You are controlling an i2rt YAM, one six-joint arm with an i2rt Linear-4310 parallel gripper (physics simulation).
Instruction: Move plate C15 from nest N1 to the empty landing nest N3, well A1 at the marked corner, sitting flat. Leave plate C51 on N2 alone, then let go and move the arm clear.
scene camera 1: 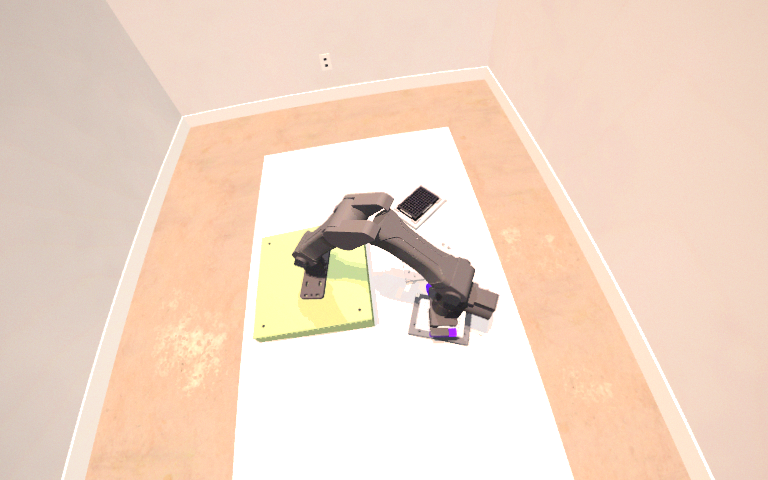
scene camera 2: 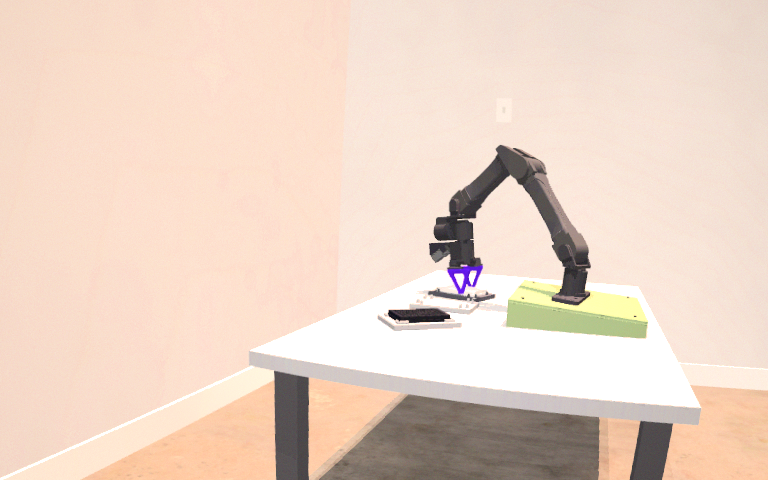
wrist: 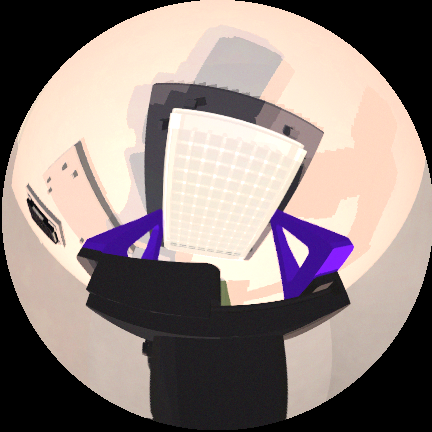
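Observation:
A white well plate (scene camera 1: 422, 318) (scene camera 2: 447, 290) (wrist: 225, 190) sits in a dark grey nest (scene camera 1: 413, 327) (scene camera 2: 484, 296) (wrist: 156, 150); its label is not readable. My gripper (scene camera 1: 438, 311) (scene camera 2: 466, 289) (wrist: 217, 214) is open, pointing down, with its purple fingers either side of the plate near plate height. In the wrist view the left fingertip appears close against the plate's edge, and the right one has a small gap; contact is unclear. An empty white nest with small pegs (scene camera 2: 444, 305) (wrist: 75, 195) is in the middle, largely hidden by the arm in scene camera 1.
A black well plate (scene camera 1: 418, 202) (scene camera 2: 419, 314) (wrist: 42, 220) sits on another white nest (scene camera 1: 416, 223) (scene camera 2: 419, 326), beyond the empty one from my gripper. The arm stands on a yellow-green block (scene camera 1: 283, 288) (scene camera 2: 577, 322) on the white table (scene camera 1: 396, 407) (scene camera 2: 481, 362).

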